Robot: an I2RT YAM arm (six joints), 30 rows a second.
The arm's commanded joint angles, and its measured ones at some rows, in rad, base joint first. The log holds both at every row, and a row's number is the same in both.
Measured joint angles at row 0:
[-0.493 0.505 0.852 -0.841 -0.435 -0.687]
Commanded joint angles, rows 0 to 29:
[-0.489 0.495 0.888 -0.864 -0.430 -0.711]
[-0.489 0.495 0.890 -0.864 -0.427 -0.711]
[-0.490 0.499 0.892 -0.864 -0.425 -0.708]
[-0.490 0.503 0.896 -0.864 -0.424 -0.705]
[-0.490 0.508 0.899 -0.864 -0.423 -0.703]
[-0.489 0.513 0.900 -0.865 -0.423 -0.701]
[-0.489 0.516 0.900 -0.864 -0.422 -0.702]
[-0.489 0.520 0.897 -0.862 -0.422 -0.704]
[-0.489 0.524 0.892 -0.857 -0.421 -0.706]
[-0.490 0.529 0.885 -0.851 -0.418 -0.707]
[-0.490 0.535 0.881 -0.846 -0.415 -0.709]
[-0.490 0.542 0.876 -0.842 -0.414 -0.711]
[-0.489 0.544 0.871 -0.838 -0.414 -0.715]
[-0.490 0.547 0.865 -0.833 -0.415 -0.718]
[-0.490 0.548 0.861 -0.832 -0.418 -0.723]
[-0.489 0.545 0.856 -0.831 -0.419 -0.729]
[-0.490 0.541 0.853 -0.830 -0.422 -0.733]
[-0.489 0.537 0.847 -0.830 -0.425 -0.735]
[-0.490 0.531 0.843 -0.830 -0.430 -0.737]
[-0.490 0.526 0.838 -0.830 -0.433 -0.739]
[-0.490 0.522 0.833 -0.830 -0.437 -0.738]
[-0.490 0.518 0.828 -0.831 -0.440 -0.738]
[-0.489 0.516 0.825 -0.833 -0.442 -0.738]
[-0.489 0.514 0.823 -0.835 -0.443 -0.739]
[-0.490 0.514 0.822 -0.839 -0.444 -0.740]
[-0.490 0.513 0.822 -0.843 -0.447 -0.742]
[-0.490 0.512 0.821 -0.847 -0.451 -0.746]
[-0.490 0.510 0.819 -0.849 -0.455 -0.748]
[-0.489 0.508 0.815 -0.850 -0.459 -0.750]
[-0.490 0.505 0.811 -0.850 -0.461 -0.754]
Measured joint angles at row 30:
[-0.493 0.517 0.827 -0.831 -0.413 -0.735]
